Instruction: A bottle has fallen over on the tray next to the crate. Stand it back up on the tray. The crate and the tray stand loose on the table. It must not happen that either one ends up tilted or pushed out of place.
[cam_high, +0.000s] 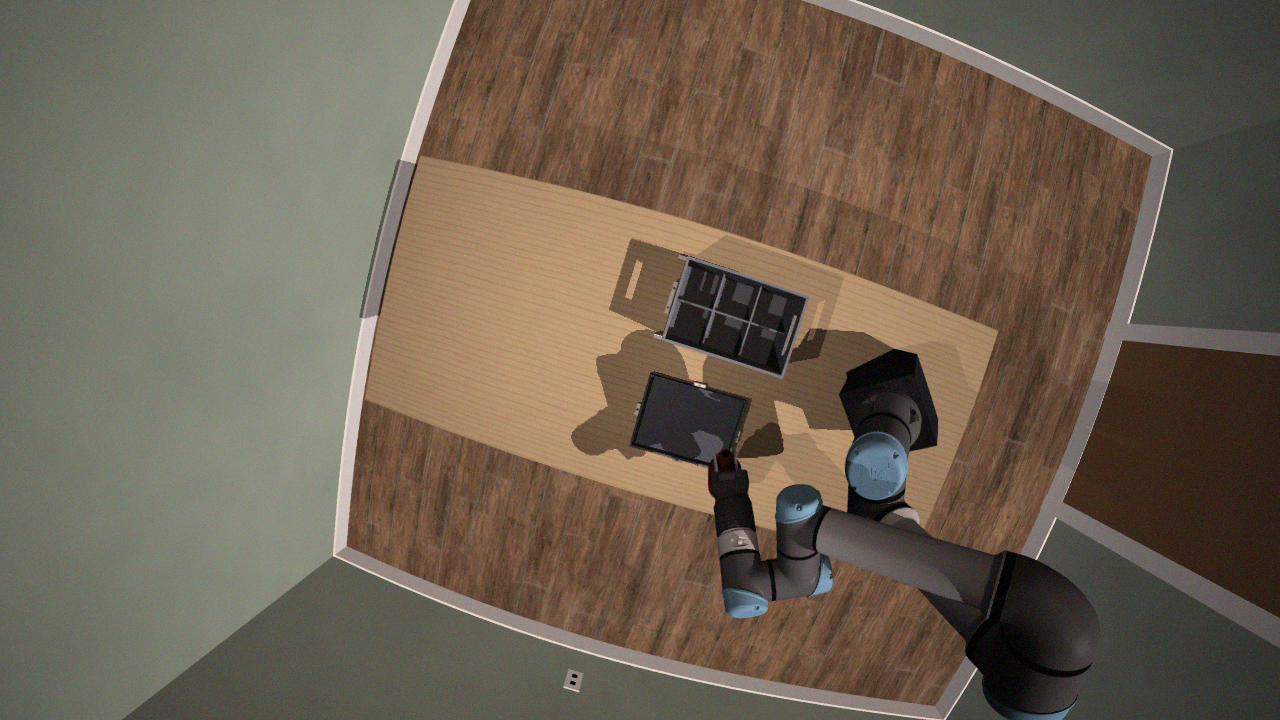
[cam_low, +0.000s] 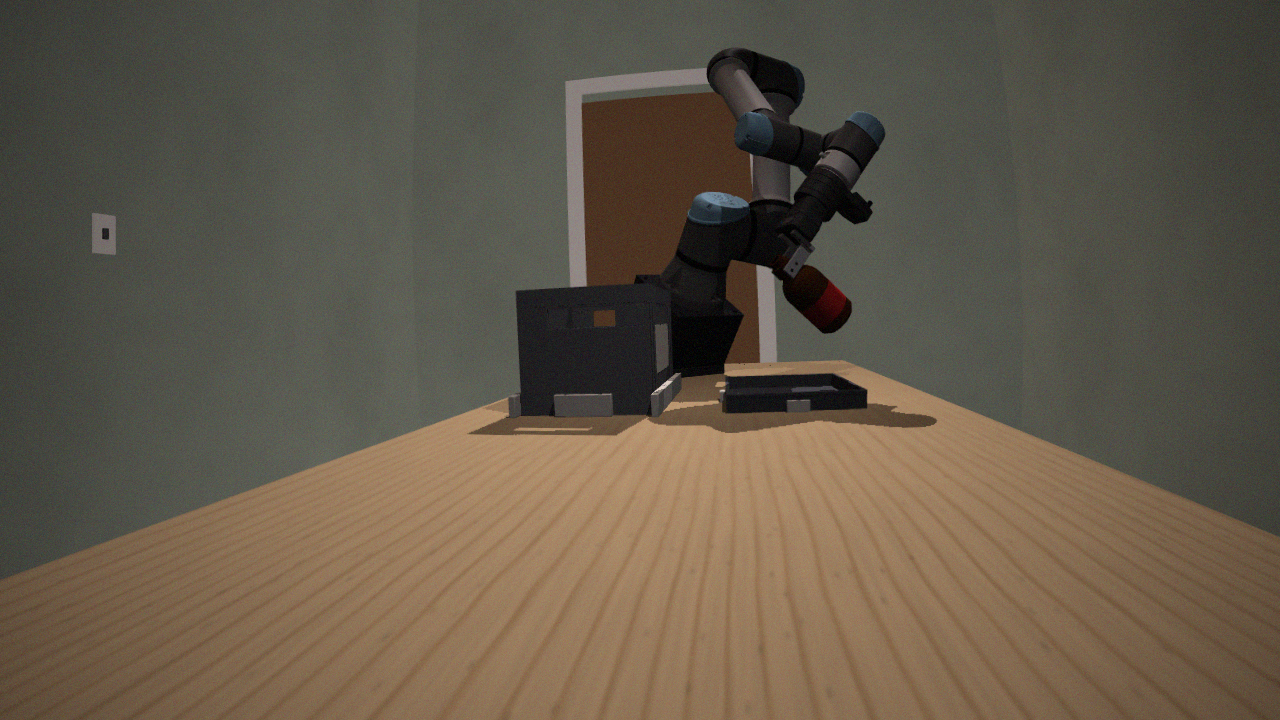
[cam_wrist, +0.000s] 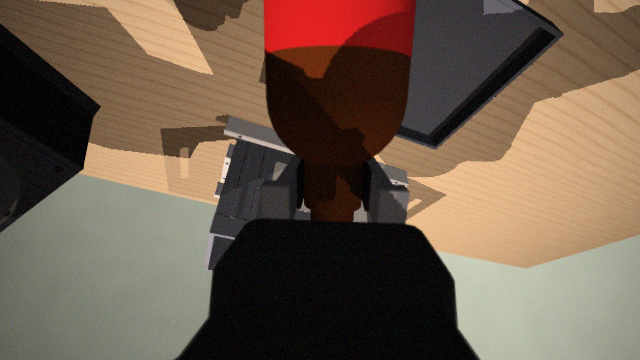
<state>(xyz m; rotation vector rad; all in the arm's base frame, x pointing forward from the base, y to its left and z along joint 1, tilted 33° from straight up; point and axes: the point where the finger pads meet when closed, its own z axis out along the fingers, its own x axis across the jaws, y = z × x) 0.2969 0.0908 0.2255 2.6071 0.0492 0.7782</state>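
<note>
The bottle lies 40 mm below my hand, 30 mm to the left of it and 10 mm behind it. Also, from my hand: dark crate 300 mm to the right, 120 mm below, 50 mm ahead; dark tray 190 mm below, 80 mm ahead, 20 mm to the right.
</note>
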